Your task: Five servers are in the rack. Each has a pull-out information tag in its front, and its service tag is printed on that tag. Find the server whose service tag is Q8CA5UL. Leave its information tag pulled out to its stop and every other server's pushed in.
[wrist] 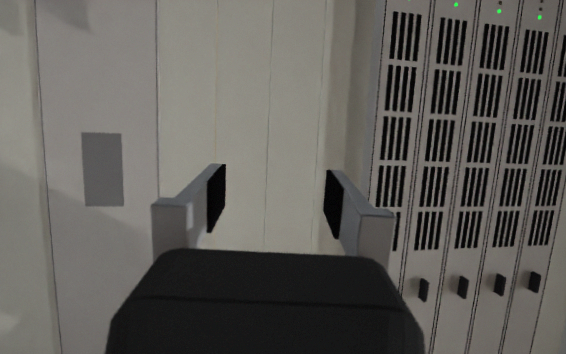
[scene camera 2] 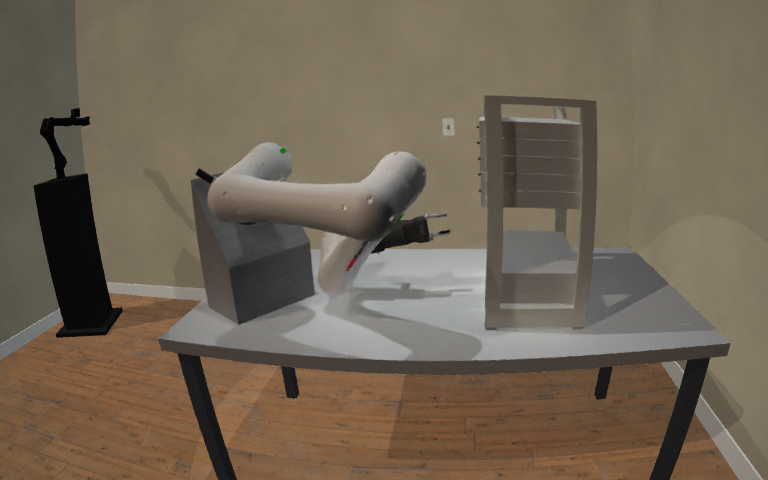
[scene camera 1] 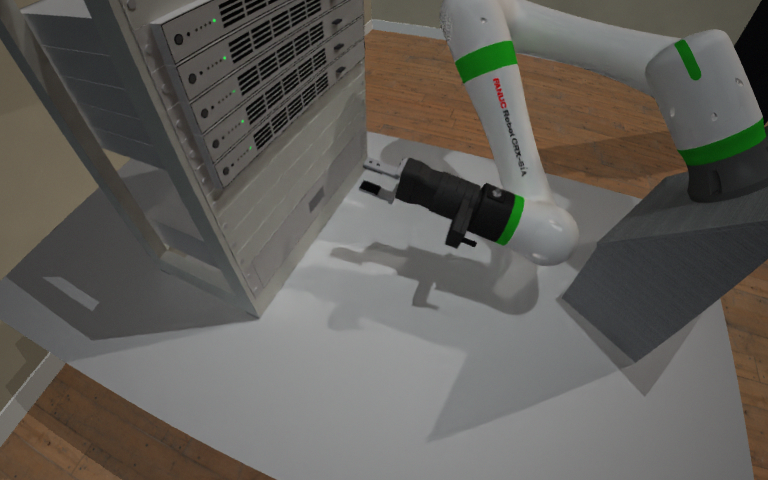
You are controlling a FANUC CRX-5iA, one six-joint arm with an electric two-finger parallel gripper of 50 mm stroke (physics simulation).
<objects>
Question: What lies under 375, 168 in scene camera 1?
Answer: My gripper.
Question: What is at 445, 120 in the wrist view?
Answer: A rack.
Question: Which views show the rack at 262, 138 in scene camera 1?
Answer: The wrist view, scene camera 2 and scene camera 1: all of them.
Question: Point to a rack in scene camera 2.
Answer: At 525, 162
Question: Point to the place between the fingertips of my gripper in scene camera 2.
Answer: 448, 222
</objects>
